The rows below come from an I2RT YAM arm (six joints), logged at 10 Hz.
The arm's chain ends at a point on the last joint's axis. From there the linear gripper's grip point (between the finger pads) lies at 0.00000 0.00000 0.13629 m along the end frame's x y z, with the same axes.
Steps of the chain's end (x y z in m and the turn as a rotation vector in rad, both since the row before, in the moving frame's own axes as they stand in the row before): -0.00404, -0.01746, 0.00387, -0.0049, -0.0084, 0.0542; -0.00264, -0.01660, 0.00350, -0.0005, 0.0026, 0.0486; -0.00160, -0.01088, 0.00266, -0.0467, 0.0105, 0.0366; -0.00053, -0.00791, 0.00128, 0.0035, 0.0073, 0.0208; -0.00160, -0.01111, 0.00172, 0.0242, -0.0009, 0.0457; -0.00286, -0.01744, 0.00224, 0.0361, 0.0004, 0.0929; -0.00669, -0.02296, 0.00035, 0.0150, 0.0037, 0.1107; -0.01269, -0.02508, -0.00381, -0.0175, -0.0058, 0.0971; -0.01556, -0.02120, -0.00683, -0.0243, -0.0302, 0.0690; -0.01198, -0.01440, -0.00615, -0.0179, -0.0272, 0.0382; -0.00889, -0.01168, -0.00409, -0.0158, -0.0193, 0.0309
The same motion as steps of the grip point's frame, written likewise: -0.00520, -0.01682, 0.00386, -0.0049, -0.0084, 0.0542; -0.00229, -0.01652, 0.00350, -0.0005, 0.0026, 0.0486; -0.00029, -0.00449, 0.00250, -0.0467, 0.0105, 0.0366; 0.00047, -0.00838, 0.00128, 0.0035, 0.0073, 0.0208; -0.00165, -0.01441, 0.00168, 0.0242, -0.0009, 0.0457; -0.00258, -0.02235, 0.00215, 0.0361, 0.0004, 0.0929; -0.00607, -0.02497, 0.00033, 0.0150, 0.0037, 0.1107; -0.01359, -0.02274, -0.00383, -0.0175, -0.0058, 0.0971; -0.01979, -0.01803, -0.00693, -0.0243, -0.0302, 0.0690; -0.01573, -0.01203, -0.00622, -0.0179, -0.0272, 0.0382; -0.01155, -0.00957, -0.00413, -0.0158, -0.0193, 0.0309
